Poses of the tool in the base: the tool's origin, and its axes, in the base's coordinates. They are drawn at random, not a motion.
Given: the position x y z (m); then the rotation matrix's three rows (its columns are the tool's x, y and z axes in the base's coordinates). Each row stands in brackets.
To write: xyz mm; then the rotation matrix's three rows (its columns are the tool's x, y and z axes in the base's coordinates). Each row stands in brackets. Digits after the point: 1 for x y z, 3 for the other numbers.
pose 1, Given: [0.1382, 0.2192, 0.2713], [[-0.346, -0.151, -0.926], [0.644, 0.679, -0.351], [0.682, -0.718, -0.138]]
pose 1, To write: [138.2, 219.2, 271.3], [[-0.346, -0.151, -0.926], [0.644, 0.679, -0.351], [0.682, -0.718, -0.138]]
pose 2, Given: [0.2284, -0.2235, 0.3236], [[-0.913, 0.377, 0.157], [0.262, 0.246, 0.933], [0.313, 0.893, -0.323]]
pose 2, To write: [228.4, -223.5, 323.6], [[-0.913, 0.377, 0.157], [0.262, 0.246, 0.933], [0.313, 0.893, -0.323]]
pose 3, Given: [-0.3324, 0.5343, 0.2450], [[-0.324, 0.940, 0.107], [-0.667, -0.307, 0.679], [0.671, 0.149, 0.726]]
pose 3, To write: [-332.4, 534.3, 245.0], [[-0.324, 0.940, 0.107], [-0.667, -0.307, 0.679], [0.671, 0.149, 0.726]]
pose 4, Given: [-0.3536, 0.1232, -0.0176], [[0.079, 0.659, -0.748], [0.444, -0.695, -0.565], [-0.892, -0.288, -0.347]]
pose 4, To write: [-353.6, 123.2, -17.6], [[0.079, 0.659, -0.748], [0.444, -0.695, -0.565], [-0.892, -0.288, -0.347]]
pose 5, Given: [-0.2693, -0.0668, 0.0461], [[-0.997, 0.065, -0.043], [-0.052, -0.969, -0.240], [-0.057, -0.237, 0.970]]
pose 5, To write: [-269.3, -66.8, 46.1], [[-0.997, 0.065, -0.043], [-0.052, -0.969, -0.240], [-0.057, -0.237, 0.970]]
